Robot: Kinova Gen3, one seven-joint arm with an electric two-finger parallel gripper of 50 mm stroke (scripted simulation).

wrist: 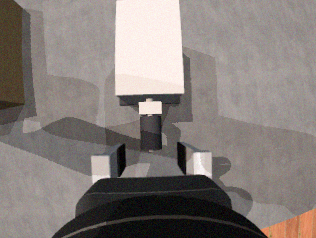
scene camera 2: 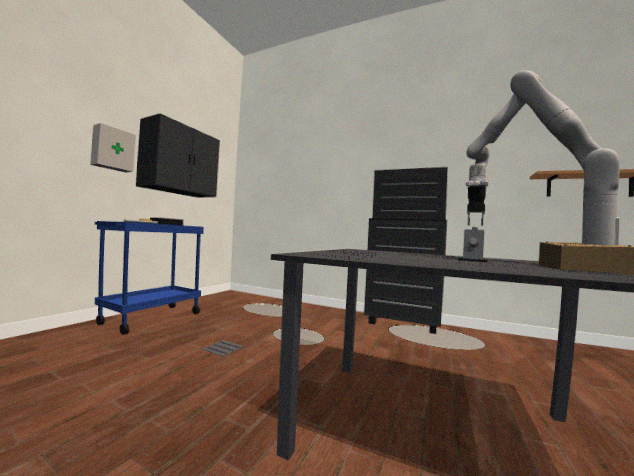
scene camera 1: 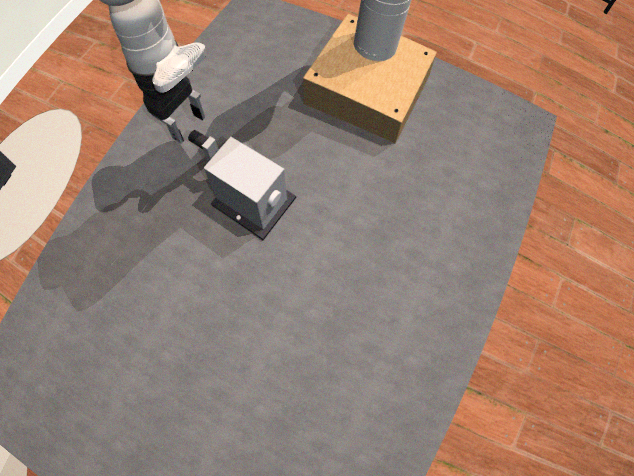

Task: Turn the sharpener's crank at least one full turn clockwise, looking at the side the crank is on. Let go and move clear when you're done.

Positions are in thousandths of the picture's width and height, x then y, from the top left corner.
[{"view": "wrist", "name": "gripper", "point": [479, 649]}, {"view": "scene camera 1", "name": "gripper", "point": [297, 268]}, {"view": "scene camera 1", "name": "sharpener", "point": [395, 398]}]
